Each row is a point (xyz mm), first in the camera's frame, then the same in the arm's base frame.
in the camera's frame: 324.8 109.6 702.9
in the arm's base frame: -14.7 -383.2 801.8
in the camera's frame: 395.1 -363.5 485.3
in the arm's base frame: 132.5 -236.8 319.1
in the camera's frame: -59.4 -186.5 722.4
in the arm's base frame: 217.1 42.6 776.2
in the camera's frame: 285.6 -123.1 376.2
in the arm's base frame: 276.3 -376.1 523.0
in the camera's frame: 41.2 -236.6 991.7
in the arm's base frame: -55.1 147.5 782.7
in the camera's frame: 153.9 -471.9 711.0
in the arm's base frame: 106.5 88.0 440.3
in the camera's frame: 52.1 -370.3 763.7
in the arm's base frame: 123.4 111.5 590.8
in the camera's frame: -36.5 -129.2 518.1
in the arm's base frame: 362.0 -108.7 735.2
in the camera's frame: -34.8 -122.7 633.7
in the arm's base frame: 269.5 -56.3 781.1
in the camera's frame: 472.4 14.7 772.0
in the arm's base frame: -155.9 -377.9 677.0
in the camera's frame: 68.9 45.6 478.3
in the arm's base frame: 322.0 -301.3 802.6
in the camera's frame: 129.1 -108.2 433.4
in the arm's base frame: 326.5 -263.2 635.8
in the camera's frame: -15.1 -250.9 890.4
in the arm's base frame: 59.9 139.9 763.9
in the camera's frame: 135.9 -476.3 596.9
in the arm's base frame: 207.8 44.9 405.0
